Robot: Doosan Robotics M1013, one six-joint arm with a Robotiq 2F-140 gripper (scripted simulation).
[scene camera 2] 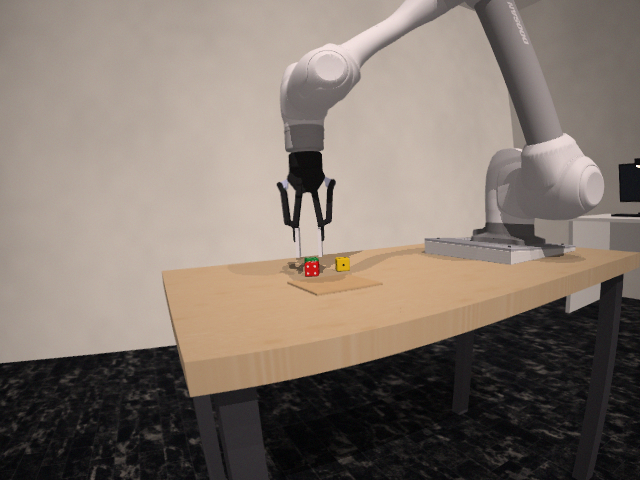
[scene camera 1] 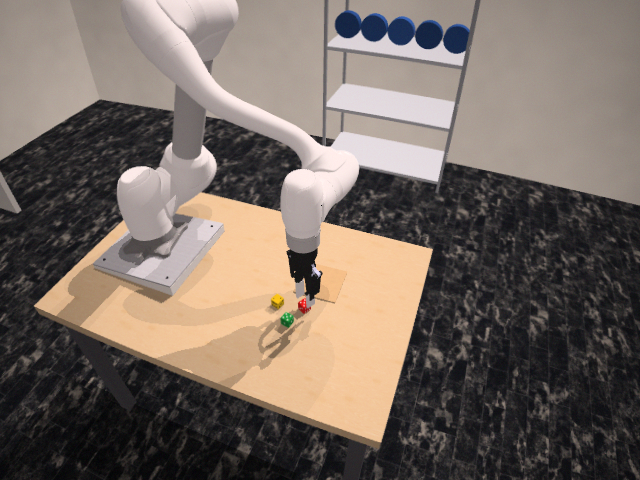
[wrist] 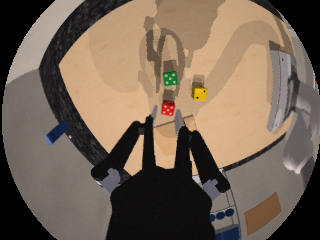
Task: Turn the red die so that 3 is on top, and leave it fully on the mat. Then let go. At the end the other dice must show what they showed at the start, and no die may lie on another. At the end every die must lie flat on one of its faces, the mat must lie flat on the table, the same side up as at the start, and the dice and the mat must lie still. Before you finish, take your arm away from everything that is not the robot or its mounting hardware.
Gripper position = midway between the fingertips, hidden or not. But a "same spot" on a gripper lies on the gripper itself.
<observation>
gripper: scene camera 2 309,256; scene camera 1; wrist
same spot on gripper: [scene camera 1: 313,278] = [wrist: 106,163]
</observation>
